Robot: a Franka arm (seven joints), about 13 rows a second.
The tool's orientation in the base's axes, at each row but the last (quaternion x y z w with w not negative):
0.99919, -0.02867, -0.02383, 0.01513
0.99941, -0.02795, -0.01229, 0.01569
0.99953, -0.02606, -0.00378, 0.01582
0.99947, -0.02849, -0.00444, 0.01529
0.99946, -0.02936, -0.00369, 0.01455
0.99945, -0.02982, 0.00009, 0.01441
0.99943, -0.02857, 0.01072, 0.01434
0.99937, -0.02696, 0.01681, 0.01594
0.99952, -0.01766, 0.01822, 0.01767
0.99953, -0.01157, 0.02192, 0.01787
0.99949, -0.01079, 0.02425, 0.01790
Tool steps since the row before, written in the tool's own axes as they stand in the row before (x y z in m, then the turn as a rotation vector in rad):
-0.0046, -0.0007, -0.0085, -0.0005, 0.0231, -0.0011
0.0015, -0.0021, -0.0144, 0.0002, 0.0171, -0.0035
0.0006, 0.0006, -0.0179, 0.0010, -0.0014, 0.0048
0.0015, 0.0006, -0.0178, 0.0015, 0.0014, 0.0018
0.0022, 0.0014, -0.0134, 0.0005, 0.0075, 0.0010
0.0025, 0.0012, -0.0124, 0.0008, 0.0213, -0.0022
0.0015, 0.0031, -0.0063, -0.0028, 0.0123, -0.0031
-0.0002, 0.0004, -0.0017, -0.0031, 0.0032, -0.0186
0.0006, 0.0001, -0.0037, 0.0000, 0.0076, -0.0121
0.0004, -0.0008, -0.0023, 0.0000, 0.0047, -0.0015
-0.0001, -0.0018, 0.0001, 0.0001, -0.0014, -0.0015
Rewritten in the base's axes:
-0.0041, 0.0012, 0.0087, -0.0018, -0.0230, 0.0019
0.0020, 0.0025, 0.0143, -0.0007, -0.0170, 0.0040
0.0007, -0.0001, 0.0179, 0.0010, 0.0012, -0.0048
0.0016, -0.0001, 0.0178, 0.0014, -0.0015, -0.0018
0.0022, -0.0011, 0.0134, 0.0001, -0.0075, -0.0008
0.0024, -0.0010, 0.0124, -0.0005, -0.0212, 0.0028
0.0012, -0.0030, 0.0064, -0.0036, -0.0120, 0.0034
-0.0003, -0.0003, 0.0017, -0.0039, -0.0024, 0.0186
0.0005, 0.0000, 0.0037, -0.0007, -0.0072, 0.0123
0.0003, 0.0009, 0.0023, -0.0002, -0.0046, 0.0017
-0.0001, 0.0018, -0.0002, 0.0001, 0.0015, 0.0015

